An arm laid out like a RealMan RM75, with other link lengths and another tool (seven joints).
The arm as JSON. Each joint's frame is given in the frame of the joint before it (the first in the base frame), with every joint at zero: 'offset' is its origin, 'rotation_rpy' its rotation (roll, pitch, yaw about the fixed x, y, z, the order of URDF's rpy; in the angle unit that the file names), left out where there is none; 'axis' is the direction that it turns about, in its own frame. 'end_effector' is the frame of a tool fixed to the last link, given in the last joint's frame.
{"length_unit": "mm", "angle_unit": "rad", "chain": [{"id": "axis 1", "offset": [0.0, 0.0, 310.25], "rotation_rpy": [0.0, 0.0, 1.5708], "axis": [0.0, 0.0, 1.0]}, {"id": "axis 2", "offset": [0.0, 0.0, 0.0], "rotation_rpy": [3.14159, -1.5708, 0.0], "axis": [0.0, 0.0, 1.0]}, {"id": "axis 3", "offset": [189.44, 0.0, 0.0], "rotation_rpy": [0.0, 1.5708, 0.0], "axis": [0.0, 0.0, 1.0]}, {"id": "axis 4", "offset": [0.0, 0.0, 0.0], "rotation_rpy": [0.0, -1.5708, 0.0], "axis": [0.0, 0.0, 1.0]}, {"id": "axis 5", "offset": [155.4, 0.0, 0.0], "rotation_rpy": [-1.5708, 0.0, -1.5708], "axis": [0.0, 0.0, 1.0]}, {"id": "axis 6", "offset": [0.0, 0.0, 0.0], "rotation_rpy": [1.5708, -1.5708, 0.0], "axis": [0.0, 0.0, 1.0]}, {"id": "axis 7", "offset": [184.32, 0.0, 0.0], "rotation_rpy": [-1.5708, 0.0, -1.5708], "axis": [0.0, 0.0, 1.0]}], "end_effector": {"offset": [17.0, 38.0, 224.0], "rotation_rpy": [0.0, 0.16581, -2.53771]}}
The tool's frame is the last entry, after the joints.
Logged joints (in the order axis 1, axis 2, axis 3, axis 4, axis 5, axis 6, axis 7), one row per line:
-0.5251 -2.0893 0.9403 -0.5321 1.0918 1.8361 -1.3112
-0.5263 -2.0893 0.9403 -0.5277 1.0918 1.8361 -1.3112
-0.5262 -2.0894 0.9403 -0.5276 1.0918 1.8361 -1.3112
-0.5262 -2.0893 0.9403 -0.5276 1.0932 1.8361 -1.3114
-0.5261 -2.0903 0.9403 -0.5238 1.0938 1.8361 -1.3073
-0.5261 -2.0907 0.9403 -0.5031 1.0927 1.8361 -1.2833
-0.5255 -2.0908 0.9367 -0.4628 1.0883 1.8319 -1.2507
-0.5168 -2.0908 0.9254 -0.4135 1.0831 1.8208 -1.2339
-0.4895 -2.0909 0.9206 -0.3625 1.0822 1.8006 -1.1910
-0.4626 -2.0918 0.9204 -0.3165 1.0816 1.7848 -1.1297
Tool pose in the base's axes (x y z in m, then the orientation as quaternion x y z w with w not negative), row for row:
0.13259 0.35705 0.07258 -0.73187 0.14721 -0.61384 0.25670
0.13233 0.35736 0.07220 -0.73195 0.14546 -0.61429 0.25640
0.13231 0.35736 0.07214 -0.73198 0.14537 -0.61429 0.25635
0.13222 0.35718 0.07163 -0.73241 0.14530 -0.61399 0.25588
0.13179 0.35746 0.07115 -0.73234 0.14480 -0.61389 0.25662
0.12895 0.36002 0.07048 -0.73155 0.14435 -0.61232 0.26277
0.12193 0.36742 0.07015 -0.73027 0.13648 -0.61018 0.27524
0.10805 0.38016 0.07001 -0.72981 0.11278 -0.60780 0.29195
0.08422 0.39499 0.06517 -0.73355 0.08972 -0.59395 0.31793
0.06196 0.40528 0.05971 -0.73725 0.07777 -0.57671 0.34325
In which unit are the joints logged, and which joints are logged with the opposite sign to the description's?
The joints are logged in radians. Opposite sign: axis 4.
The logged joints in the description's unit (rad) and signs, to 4 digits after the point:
-0.5251 -2.0893 0.9403 0.5321 1.0918 1.8361 -1.3112
-0.5263 -2.0893 0.9403 0.5277 1.0918 1.8361 -1.3112
-0.5262 -2.0894 0.9403 0.5276 1.0918 1.8361 -1.3112
-0.5262 -2.0893 0.9403 0.5276 1.0932 1.8361 -1.3114
-0.5261 -2.0903 0.9403 0.5238 1.0938 1.8361 -1.3073
-0.5261 -2.0907 0.9403 0.5031 1.0927 1.8361 -1.2833
-0.5255 -2.0908 0.9367 0.4628 1.0883 1.8319 -1.2507
-0.5168 -2.0908 0.9254 0.4135 1.0831 1.8208 -1.2339
-0.4895 -2.0909 0.9206 0.3625 1.0822 1.8006 -1.1910
-0.4626 -2.0918 0.9204 0.3165 1.0816 1.7848 -1.1297

